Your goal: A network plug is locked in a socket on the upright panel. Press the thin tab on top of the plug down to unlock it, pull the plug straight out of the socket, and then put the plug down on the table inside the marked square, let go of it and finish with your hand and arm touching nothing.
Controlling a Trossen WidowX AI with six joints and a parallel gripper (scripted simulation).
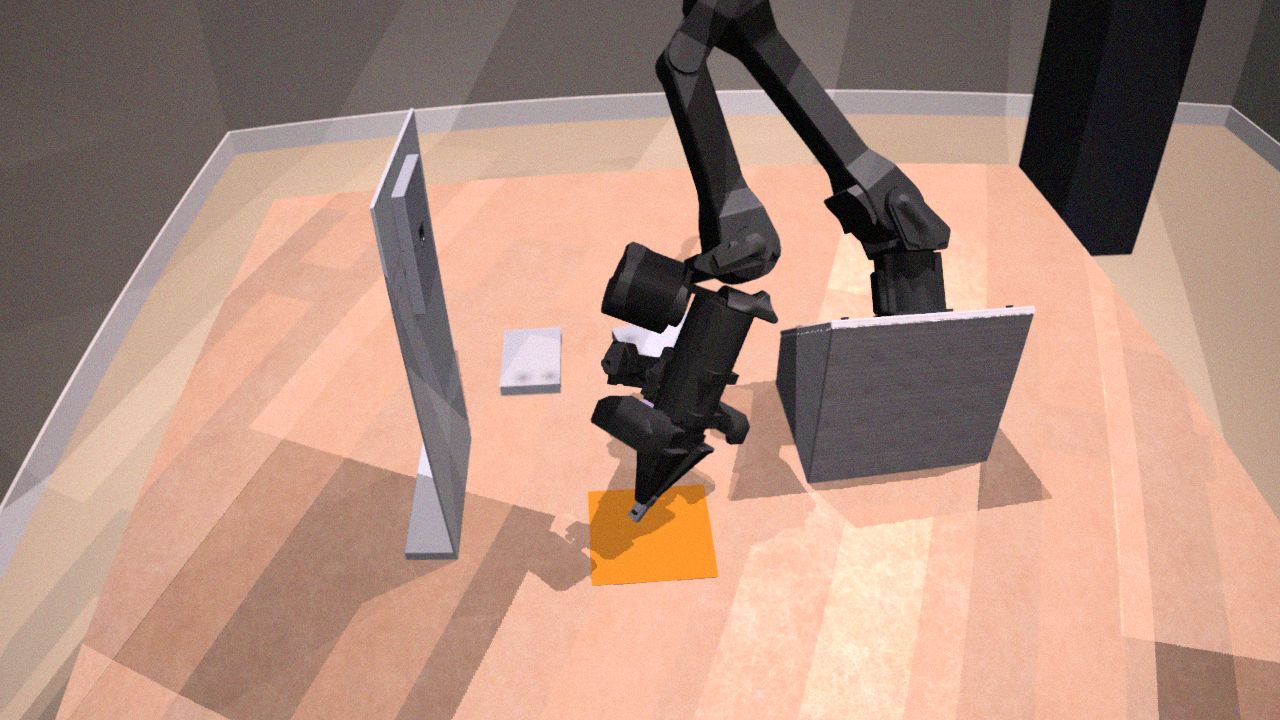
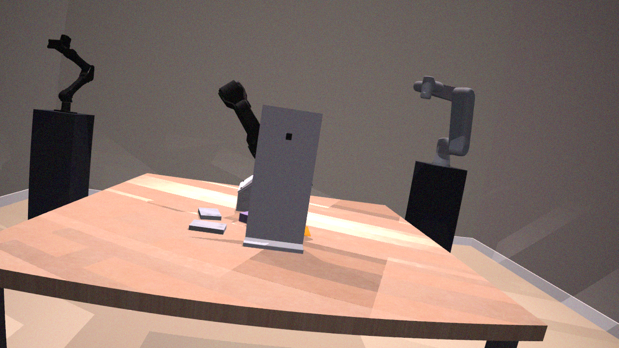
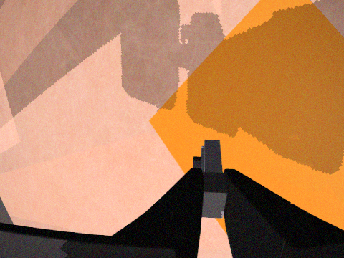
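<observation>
My gripper tip is now 10 mm past the orange marked square and 50 mm above it. Also, from my gripper tip: grey panel (190 mm ahead, 70 mm to the right, 130 mm above); grey network plug (right at my gripper tip).
</observation>
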